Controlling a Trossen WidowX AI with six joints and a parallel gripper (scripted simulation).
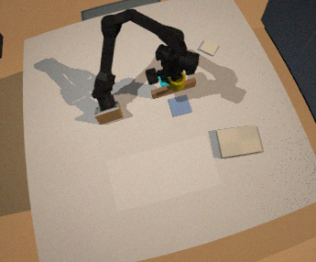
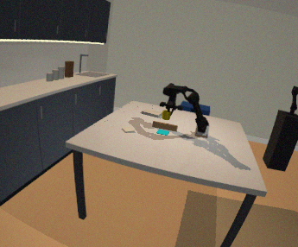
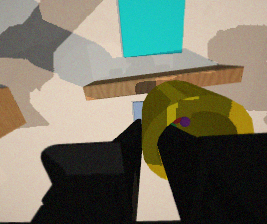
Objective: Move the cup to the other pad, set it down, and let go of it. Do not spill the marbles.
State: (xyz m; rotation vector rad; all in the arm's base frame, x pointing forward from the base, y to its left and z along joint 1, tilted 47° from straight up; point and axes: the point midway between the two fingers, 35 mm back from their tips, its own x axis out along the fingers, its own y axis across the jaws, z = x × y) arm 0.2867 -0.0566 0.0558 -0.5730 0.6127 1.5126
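Now: the wooden bar 20 mm ahead of my gripper tip, 20 mm to the left of it and 100 mm below it. Also, from my gripper tip: yellow cup 20 mm ahead; beige tile 280 mm ahead, 210 mm to the left, 110 mm below; blue pad 30 mm ahead, 60 mm to the right, 120 mm below.
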